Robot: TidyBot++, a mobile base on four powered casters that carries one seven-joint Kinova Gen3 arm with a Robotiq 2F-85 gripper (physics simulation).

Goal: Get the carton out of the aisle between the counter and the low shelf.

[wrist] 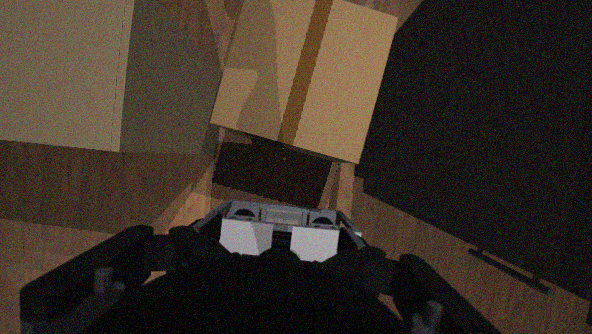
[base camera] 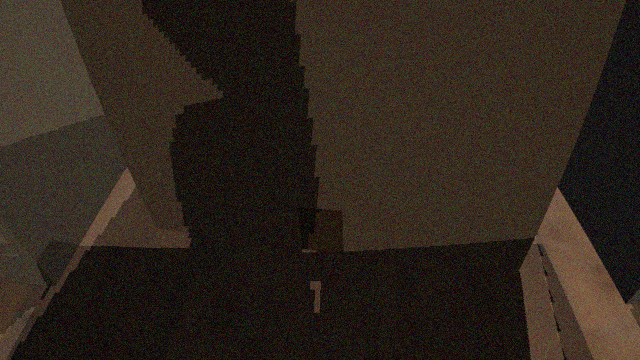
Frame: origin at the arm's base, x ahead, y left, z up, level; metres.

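Where they show: gripper, fingertip midpoint: (wrist: 280, 233).
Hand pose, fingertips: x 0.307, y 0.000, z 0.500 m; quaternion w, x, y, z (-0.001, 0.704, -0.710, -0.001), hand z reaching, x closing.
Things, the pixels of their top centre, and the offset from my fingertips. "spot": a spot on its surface instead. Level surfaces: height alone.
- carton, middle of its top: (wrist: 305, 68) 0.323 m ahead, 0.016 m right, 0.490 m down
- dark bar handle, surface spot: (wrist: 510, 271) spot: 0.080 m back, 0.354 m right, 0.141 m down
- wooden floor, its level: 0.896 m down
The carton (base camera: 450, 125) (wrist: 345, 75) is a large tan box. Its near face fills much of the base view, partly in deep shadow, with a short strip of brown tape at the lower edge. In the wrist view its top shows, with a brown tape stripe, and it is turned slightly. It stands between a pale unit (base camera: 40, 60) (wrist: 60, 75) on the left and a dark unit (base camera: 610, 125) (wrist: 475, 110) on the right. I cannot tell which is the counter or the low shelf. My gripper (wrist: 280, 233) is open and empty, on the carton's near side, apart from it.
A dark bar handle (wrist: 510, 271) shows along the dark unit's near side. The wooden floor (base camera: 590, 280) (wrist: 435, 250) has bright light strips and deep shadows. Contact between the carton and either unit is hard to judge in the dim light.
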